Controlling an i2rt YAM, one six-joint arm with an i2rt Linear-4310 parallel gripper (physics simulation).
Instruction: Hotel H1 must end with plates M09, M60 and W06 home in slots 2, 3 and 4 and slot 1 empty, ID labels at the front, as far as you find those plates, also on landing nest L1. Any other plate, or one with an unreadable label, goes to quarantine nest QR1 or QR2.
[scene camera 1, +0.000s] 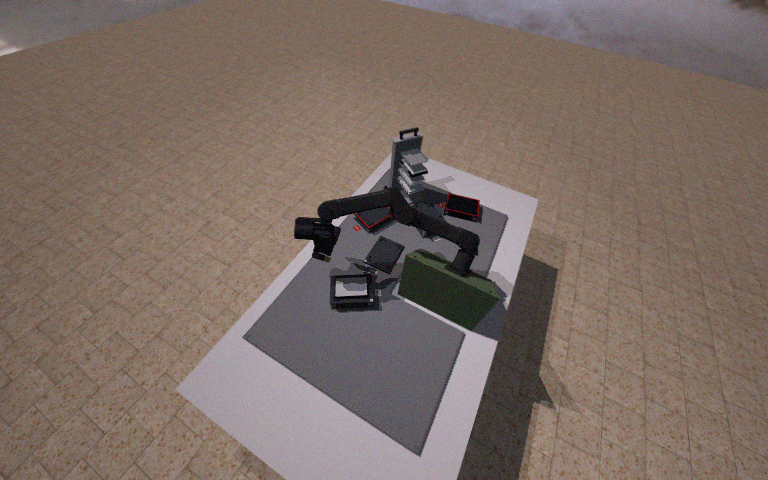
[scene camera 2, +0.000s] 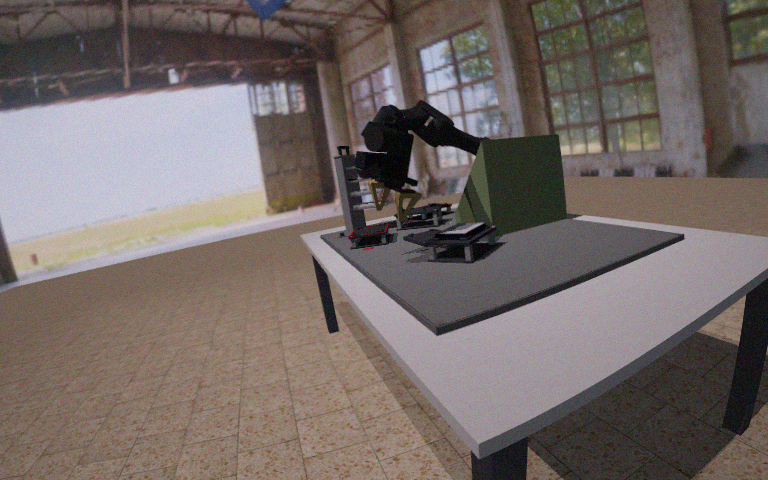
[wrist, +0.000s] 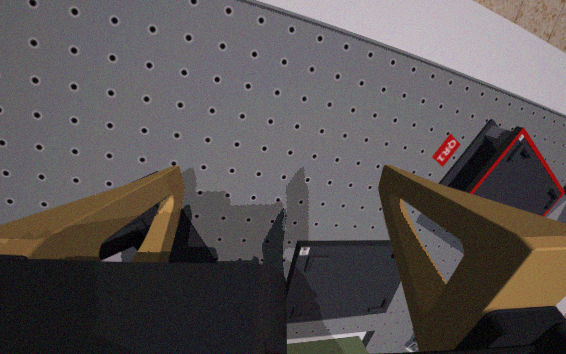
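The grey plate hotel stands upright at the far end of the mat, with a handle on top. Several light shelves or plates show on its side; I cannot read their labels or tell the slots apart. A white plate lies on a dark nest near the mat's middle; neither one's label is readable. My gripper is open and empty, above the mat. Red-edged quarantine nest QR1 stands near the hotel, with no plate visible on it.
Another red-edged nest stands at the far right. A dark flat nest stands between QR1 and the white plate's nest. A green block stands beside the arm's base. The arm hides part of the hotel's foot.
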